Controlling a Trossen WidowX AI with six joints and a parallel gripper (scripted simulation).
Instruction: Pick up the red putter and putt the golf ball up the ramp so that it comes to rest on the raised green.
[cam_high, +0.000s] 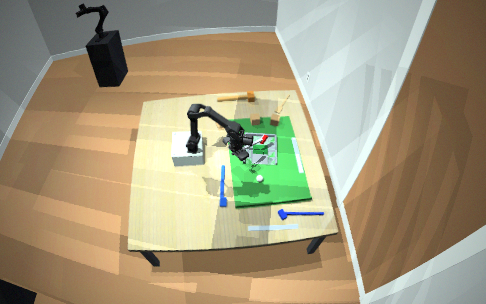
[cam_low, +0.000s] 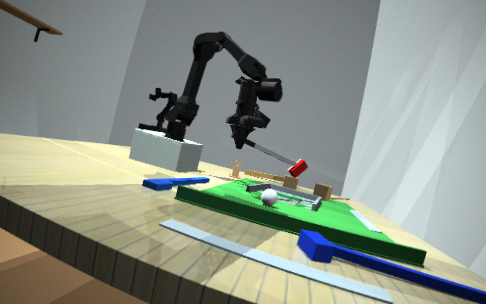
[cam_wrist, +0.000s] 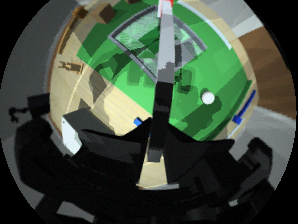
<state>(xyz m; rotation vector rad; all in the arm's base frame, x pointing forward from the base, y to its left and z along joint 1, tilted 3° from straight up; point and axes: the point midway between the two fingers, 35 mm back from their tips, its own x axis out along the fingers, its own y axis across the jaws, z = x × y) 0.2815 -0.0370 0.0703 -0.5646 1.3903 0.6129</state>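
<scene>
The red putter is 80 mm ahead of my gripper tip, 80 mm to the left of it and 10 mm above it. Also, from my gripper tip: white golf ball: 160 mm ahead, 90 mm to the right, 100 mm below; green mat: 190 mm ahead, 100 mm to the left, 130 mm below.
</scene>
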